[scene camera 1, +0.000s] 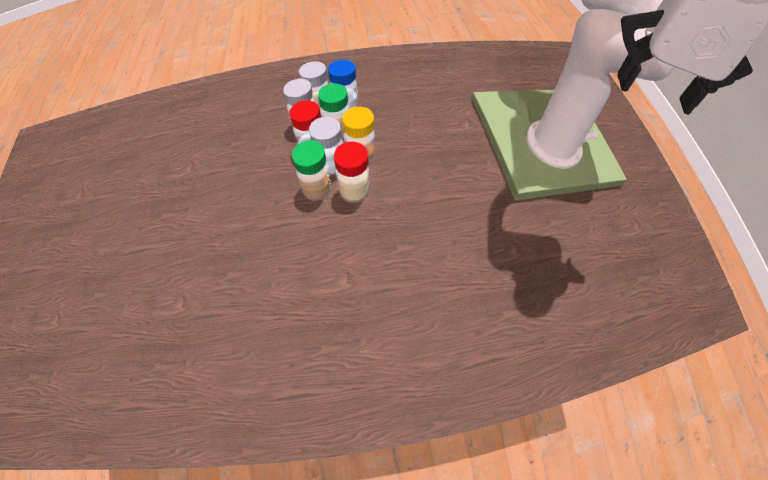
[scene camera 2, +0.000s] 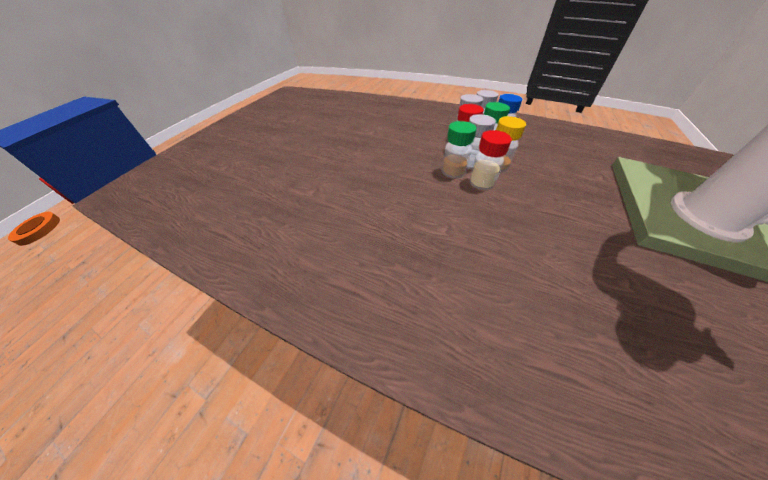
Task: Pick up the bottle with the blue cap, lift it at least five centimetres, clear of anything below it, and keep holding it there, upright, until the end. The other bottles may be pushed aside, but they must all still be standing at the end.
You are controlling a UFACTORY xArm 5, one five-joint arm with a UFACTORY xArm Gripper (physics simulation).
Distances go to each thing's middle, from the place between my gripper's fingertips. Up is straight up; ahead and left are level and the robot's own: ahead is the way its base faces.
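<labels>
My gripper's sitting 28 cm above the yellow-capped bottle [scene camera 1: 358, 122], 32 cm short of it and 25 cm to the left of it. Counting from my hand, the red-capped bottle [scene camera 1: 303, 113] is 28 cm below, 41 cm ahead and 29 cm to the right. And the blue-capped bottle [scene camera 1: 343, 72] is well below my hand, far ahead of it and far to the right of it.
</labels>
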